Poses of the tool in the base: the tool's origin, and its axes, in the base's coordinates. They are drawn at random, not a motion.
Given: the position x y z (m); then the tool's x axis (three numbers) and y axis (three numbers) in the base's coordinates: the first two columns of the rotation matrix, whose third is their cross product.
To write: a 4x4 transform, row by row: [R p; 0 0 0 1], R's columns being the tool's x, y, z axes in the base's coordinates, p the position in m. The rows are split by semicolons. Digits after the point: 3 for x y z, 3 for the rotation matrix.
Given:
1: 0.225, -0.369, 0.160, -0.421, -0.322, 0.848, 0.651, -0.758, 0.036
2: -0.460, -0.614, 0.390, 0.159, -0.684, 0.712, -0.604, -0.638, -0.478
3: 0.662, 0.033, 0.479, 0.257, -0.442, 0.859, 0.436, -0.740, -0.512
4: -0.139, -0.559, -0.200, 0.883, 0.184, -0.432, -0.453, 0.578, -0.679
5: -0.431, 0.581, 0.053, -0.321, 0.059, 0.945, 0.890, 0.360, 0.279
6: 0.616, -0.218, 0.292, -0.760, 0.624, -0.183, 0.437, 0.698, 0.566
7: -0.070, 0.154, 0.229, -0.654, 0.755, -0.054, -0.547, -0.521, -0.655
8: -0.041, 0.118, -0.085, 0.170, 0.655, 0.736, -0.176, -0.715, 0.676
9: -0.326, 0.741, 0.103, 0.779, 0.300, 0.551, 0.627, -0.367, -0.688
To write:
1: -0.421, 0.651, 0.631, 0.225; -0.322, -0.758, 0.567, -0.369; 0.848, 0.036, 0.529, 0.160; 0, 0, 0, 1
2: 0.159, -0.604, 0.781, -0.460; -0.684, -0.638, -0.354, -0.614; 0.712, -0.478, -0.515, 0.390; 0, 0, 0, 1
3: 0.257, 0.436, 0.862, 0.662; -0.442, -0.740, 0.506, 0.033; 0.859, -0.512, 0.003, 0.479; 0, 0, 0, 1
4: 0.883, -0.453, 0.125, -0.139; 0.184, 0.578, 0.795, -0.559; -0.432, -0.679, 0.594, -0.200; 0, 0, 0, 1
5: -0.321, 0.890, -0.324, -0.431; 0.059, 0.360, 0.931, 0.581; 0.945, 0.279, -0.168, 0.053; 0, 0, 0, 1
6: -0.760, 0.437, 0.481, 0.616; 0.624, 0.698, 0.350, -0.218; -0.183, 0.566, -0.803, 0.292; 0, 0, 0, 1
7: -0.654, -0.547, -0.523, -0.070; 0.755, -0.521, -0.399, 0.154; -0.054, -0.655, 0.754, 0.229; 0, 0, 0, 1
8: 0.170, -0.176, 0.969, -0.041; 0.655, -0.715, -0.244, 0.118; 0.736, 0.676, -0.006, -0.085; 0, 0, 0, 1
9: 0.779, 0.627, -0.004, -0.326; 0.300, -0.367, 0.881, 0.741; 0.551, -0.688, -0.474, 0.103; 0, 0, 0, 1
